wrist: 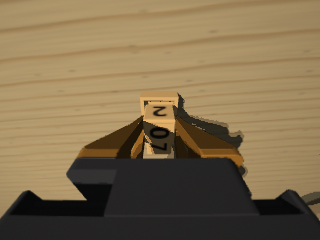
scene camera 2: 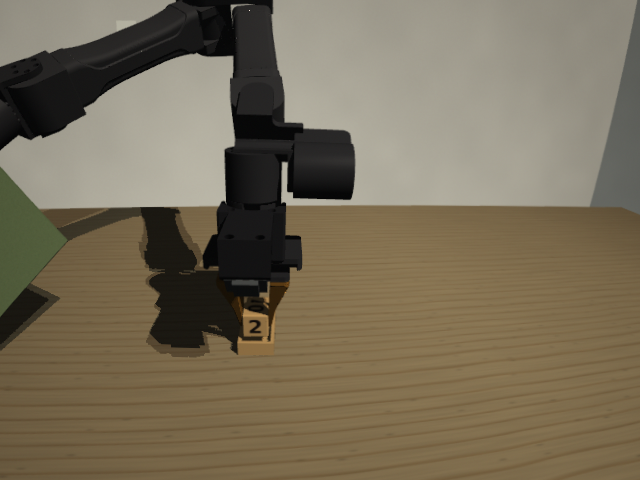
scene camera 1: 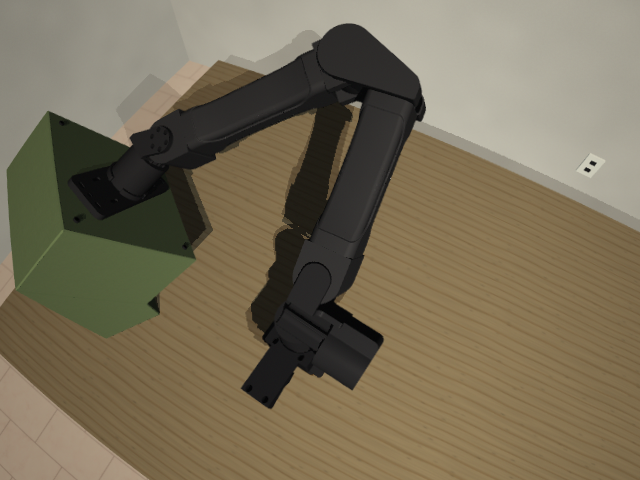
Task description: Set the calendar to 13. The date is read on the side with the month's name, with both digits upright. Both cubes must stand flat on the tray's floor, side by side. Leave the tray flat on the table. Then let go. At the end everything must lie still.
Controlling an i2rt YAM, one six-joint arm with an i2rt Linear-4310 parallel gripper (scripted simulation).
Scene:
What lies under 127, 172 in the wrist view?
My gripper.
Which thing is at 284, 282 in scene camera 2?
My gripper.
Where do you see a wooden tray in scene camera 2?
246, 345

